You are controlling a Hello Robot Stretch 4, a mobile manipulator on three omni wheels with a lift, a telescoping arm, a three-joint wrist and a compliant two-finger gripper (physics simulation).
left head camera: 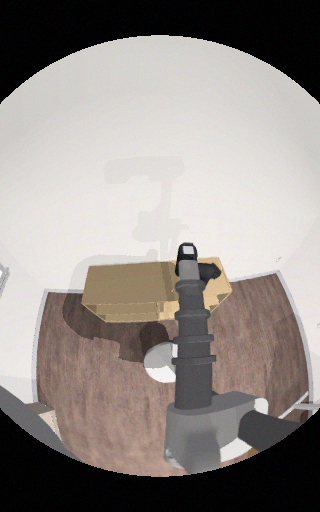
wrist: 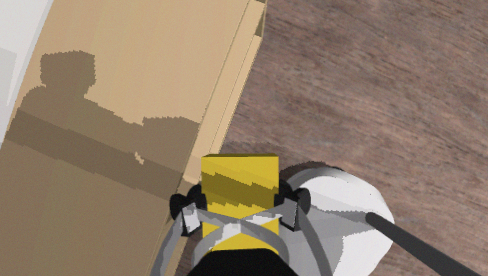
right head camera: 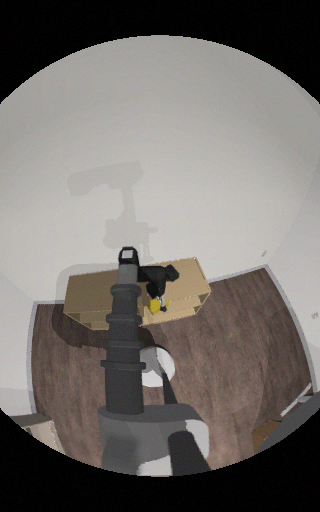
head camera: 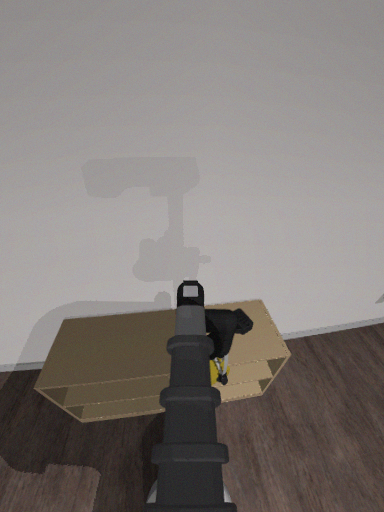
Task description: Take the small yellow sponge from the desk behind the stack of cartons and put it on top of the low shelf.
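Seen in the pictures: gripper, fingertip midpoint: [wrist: 239, 198] [right head camera: 158, 303] [head camera: 214, 369]; robot's base at its link origin: [left head camera: 165, 361] [right head camera: 152, 365].
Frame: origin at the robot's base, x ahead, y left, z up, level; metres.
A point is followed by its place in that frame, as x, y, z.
Observation:
The yellow sponge [head camera: 214, 373] {0.360, -0.082, 0.844} [right head camera: 155, 305] {0.362, -0.071, 0.844} [wrist: 240, 175] {0.394, -0.110, 0.844} is held between the two fingertips of my gripper [head camera: 220, 377] [right head camera: 160, 306] {0.384, -0.087, 0.815} [wrist: 239, 198] {0.384, -0.087, 0.815}, which is shut on it. The low shelf [head camera: 115, 345] {0.593, 0.385, 0.582} [left head camera: 125, 285] {0.576, 0.349, 0.583} [right head camera: 192, 275] {0.702, -0.386, 0.582} [wrist: 150, 60] {0.626, -0.179, 0.582} is a light wooden unit against the wall. In the wrist view the sponge is above and beside the shelf's front edge, with floor showing beyond it. In the left head view my arm hides the sponge. The desk and the stack of cartons cannot be made out for certain.
My telescoping arm [head camera: 191, 425] {0.150, -0.002, 1.236} [left head camera: 192, 370] {0.059, 0.008, 1.242} [right head camera: 124, 380] {0.049, -0.010, 1.242} reaches out over the shelf. My white round base [left head camera: 161, 362] {-0.002, 0.042, 0.187} [right head camera: 159, 367] {-0.008, -0.066, 0.187} [wrist: 365, 200] {-0.031, -0.141, 0.186} stands on the wood floor in front of it. A pale wall rises behind the shelf and bears the robot's shadow.

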